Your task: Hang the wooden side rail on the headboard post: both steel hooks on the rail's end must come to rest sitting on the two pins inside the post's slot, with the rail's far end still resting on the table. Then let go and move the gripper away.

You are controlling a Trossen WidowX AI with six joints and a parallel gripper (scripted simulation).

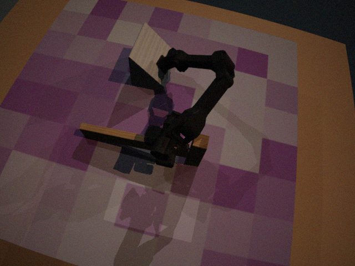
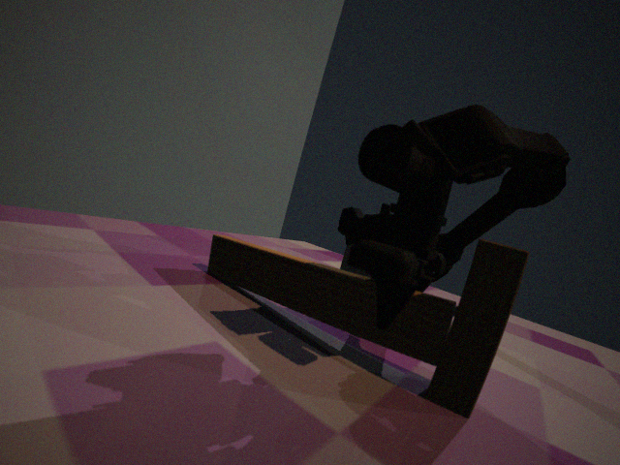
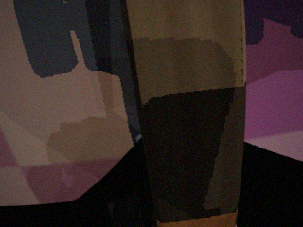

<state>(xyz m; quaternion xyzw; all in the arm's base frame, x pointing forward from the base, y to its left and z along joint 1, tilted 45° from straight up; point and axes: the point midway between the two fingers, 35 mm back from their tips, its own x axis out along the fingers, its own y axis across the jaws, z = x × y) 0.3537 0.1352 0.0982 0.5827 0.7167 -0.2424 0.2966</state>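
My gripper tip is 10 cm to the right of the headboard post, 4 cm below it and 1 cm past it.
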